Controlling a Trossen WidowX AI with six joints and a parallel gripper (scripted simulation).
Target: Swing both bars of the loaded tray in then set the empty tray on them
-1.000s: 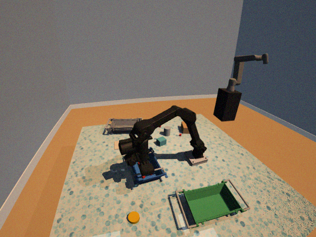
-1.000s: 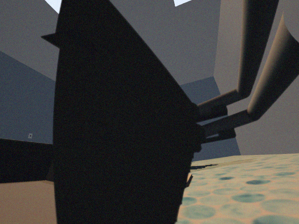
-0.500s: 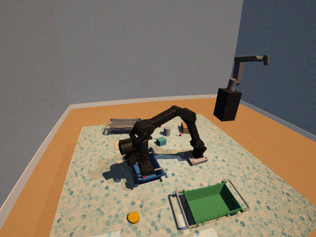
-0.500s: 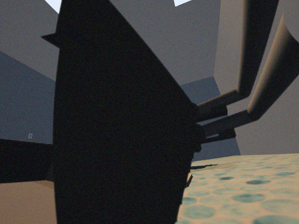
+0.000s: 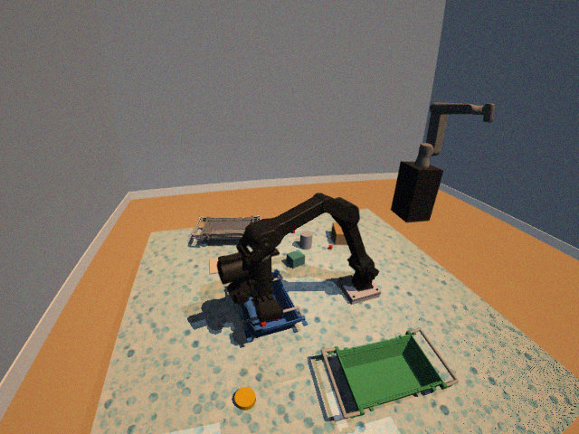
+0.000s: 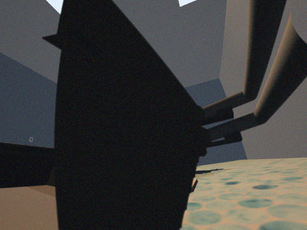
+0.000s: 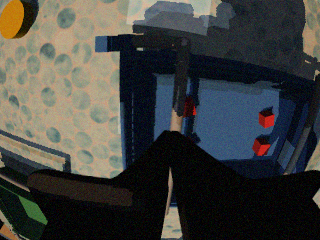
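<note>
My gripper tip is now 300 mm past the green tray, 220 mm to the right of it and 50 mm above it. Round my gripper tip: orange disc 210 mm to the left, 80 mm below, 70 mm ahead; tan card 360 mm to the right, 110 mm ahead, 90 mm below; teal cube 330 mm to the right, 170 mm behind, 70 mm below.
</note>
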